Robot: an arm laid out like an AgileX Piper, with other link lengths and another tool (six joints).
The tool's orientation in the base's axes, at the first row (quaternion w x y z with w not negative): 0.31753 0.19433 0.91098 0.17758
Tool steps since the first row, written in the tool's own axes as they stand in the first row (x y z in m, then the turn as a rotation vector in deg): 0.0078 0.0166 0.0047 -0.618 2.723 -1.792; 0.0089 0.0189 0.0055 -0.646 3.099 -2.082; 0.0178 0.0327 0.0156 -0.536 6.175 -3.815; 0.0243 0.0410 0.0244 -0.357 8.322 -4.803; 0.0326 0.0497 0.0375 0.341 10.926 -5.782; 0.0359 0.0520 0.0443 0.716 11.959 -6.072; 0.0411 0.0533 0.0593 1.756 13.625 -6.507; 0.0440 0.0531 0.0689 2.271 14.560 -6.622
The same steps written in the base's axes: 0.0014 0.0189 0.0000 -0.057 1.698 2.850; 0.0017 0.0215 -0.0001 -0.133 1.951 3.245; 0.0051 0.0396 -0.0059 -0.593 4.305 5.838; 0.0081 0.0515 -0.0120 -0.844 6.041 7.433; 0.0127 0.0655 -0.0220 -1.354 8.414 8.961; 0.0153 0.0704 -0.0276 -1.564 9.421 9.445; 0.0216 0.0770 -0.0407 -2.195 11.254 9.980; 0.0256 0.0801 -0.0493 -2.416 12.277 10.220
